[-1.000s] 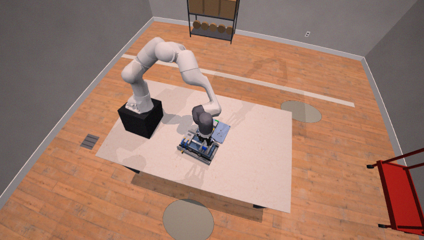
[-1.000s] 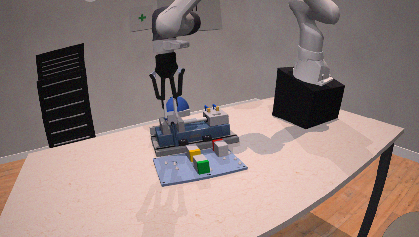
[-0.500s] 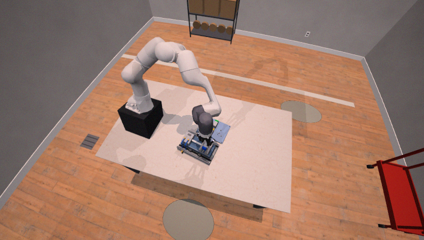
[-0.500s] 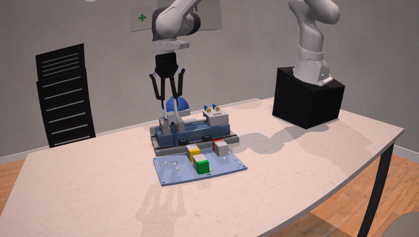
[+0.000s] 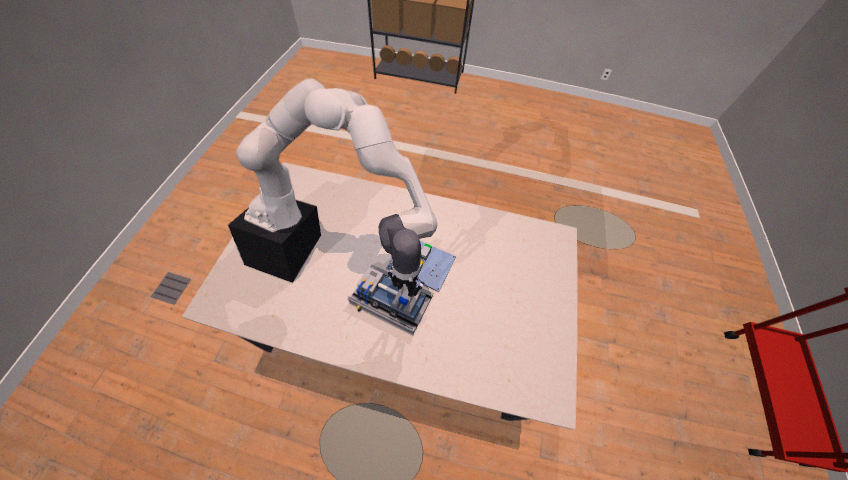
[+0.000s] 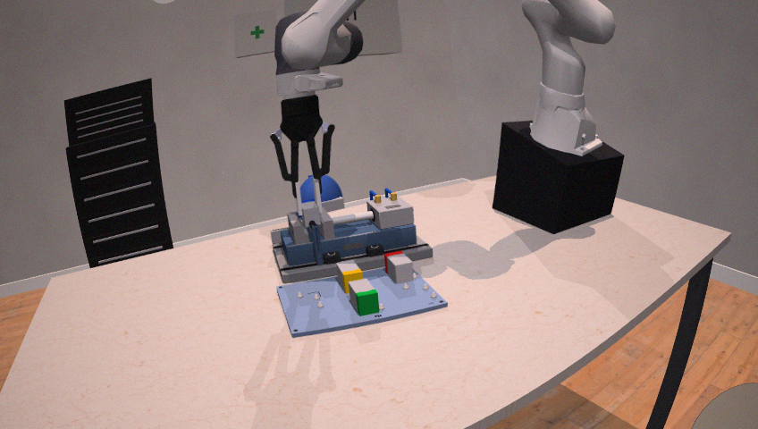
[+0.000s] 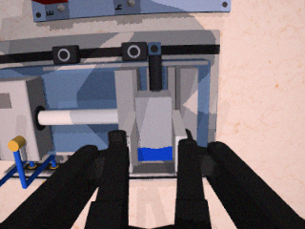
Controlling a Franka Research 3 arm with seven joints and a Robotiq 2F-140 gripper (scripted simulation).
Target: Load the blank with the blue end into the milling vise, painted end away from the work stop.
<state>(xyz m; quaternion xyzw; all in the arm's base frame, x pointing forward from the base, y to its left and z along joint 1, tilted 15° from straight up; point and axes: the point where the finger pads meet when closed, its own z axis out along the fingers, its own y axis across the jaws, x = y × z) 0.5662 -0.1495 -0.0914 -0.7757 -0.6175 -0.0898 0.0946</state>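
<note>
The blue-ended blank lies 30 mm below my hand. Round my hand: moving jaw 60 mm below, 30 mm behind, 10 mm to the left; then black work stop rod 50 mm to the left, 50 mm below, 10 mm ahead; then fixed jaw 60 mm below, 30 mm ahead, 10 mm to the right.
</note>
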